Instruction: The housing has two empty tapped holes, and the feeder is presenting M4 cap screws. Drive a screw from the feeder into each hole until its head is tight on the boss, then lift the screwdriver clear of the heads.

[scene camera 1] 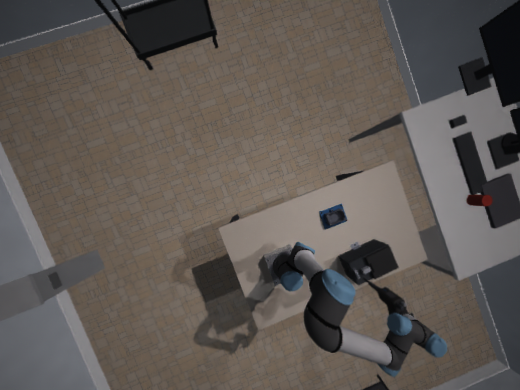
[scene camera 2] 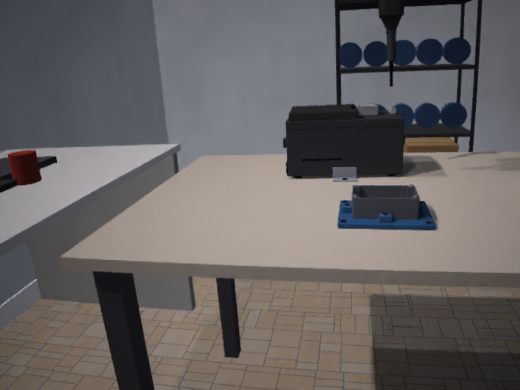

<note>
In view: a black screw feeder [scene camera 1: 349,257].
</note>
